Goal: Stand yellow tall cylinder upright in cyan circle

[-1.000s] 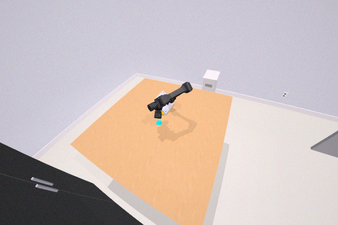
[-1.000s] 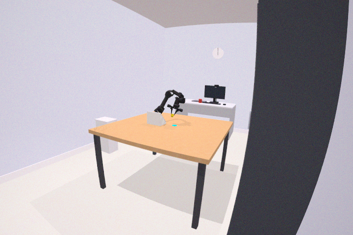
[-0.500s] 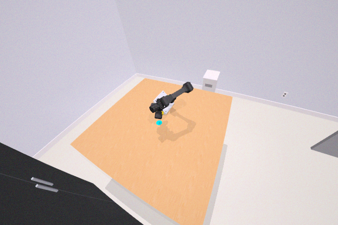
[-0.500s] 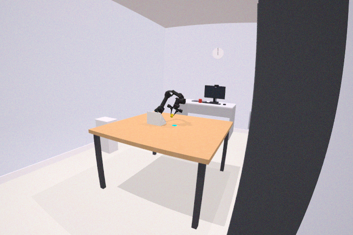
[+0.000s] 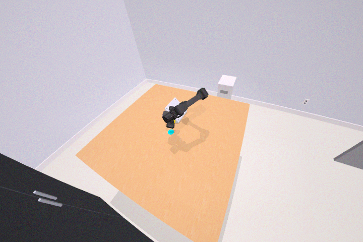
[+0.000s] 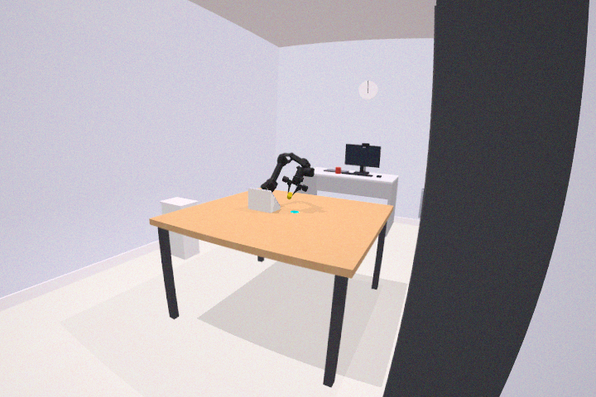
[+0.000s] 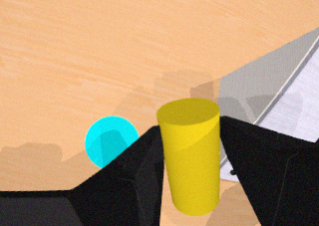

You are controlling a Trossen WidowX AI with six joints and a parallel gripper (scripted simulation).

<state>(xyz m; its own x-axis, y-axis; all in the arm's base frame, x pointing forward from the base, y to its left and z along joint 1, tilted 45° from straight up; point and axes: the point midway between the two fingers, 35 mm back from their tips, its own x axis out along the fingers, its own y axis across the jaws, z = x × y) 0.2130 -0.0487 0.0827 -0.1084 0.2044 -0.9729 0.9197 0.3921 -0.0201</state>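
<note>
Right now the cyan circle is 12 cm below my gripper tip, 3 cm ahead of it and 2 cm to the left of it. From my gripper tip the other things lie so: yellow tall cylinder 2 cm to the left, 1 cm below, 1 cm behind.
</note>
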